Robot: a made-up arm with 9 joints.
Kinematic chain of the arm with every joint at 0, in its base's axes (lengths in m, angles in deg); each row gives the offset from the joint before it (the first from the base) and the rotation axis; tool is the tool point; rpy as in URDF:
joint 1: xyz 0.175 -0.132 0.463 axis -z
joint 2: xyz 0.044 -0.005 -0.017 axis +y
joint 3: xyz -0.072 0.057 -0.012 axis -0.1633 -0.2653 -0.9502
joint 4: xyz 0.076 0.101 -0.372 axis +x
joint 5: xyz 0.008 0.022 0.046 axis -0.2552 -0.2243 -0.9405
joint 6: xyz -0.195 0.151 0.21 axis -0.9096 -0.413 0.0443
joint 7: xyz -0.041 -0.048 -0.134 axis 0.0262 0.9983 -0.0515
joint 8: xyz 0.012 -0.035 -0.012 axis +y
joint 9: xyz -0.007 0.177 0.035 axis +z
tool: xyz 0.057 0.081 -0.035 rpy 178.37 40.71 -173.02
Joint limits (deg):
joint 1: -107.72..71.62
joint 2: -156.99..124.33
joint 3: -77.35..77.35
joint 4: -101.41..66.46
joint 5: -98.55..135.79
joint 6: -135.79..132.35
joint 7: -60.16..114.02
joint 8: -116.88..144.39
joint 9: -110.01..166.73
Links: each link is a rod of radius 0.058 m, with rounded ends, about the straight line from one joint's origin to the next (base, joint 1, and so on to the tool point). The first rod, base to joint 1, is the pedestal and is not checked.
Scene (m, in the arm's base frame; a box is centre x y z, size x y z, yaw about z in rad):
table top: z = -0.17
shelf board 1: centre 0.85 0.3 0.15 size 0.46 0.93 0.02 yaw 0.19
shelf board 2: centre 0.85 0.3 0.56 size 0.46 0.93 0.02 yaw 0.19
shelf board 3: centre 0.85 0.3 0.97 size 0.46 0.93 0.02 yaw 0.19
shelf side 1: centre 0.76 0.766 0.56 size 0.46 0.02 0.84 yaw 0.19
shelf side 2: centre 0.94 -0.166 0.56 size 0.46 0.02 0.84 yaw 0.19
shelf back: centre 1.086 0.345 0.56 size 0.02 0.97 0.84 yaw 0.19
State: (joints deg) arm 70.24 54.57 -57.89 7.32 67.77 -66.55 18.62 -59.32 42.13
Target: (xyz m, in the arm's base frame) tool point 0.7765 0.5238 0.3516
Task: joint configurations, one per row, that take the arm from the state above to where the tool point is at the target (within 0.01 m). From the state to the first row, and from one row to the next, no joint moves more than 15 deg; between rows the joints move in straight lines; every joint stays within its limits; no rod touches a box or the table.
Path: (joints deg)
1: 60.15 44.45 -59.96 18.32 59.63 -70.48 18.39 -59.25 37.35
2: 50.07 34.33 -62.02 29.32 51.49 -74.42 18.16 -59.17 32.57
3: 36.67 42.25 -49.63 25.47 61.41 -74.25 17.76 -59.79 30.96
4: 23.27 50.16 -37.24 21.62 71.33 -74.09 17.37 -60.41 29.35
5: 9.87 58.07 -24.85 17.77 81.25 -73.92 16.97 -61.03 27.74
6: 22.22 55.37 -28.02 8.21 79.92 -71.91 17.27 -61.00 33.51
7: 34.57 52.66 -31.19 -1.35 78.58 -69.89 17.56 -60.97 39.28
8: 46.92 49.95 -34.36 -10.91 77.25 -67.88 17.86 -60.94 45.04
9: 59.27 47.24 -37.53 -20.47 75.92 -65.86 18.15 -60.90 50.81
10: 71.62 44.53 -40.70 -30.03 74.59 -63.84 18.45 -60.87 56.58

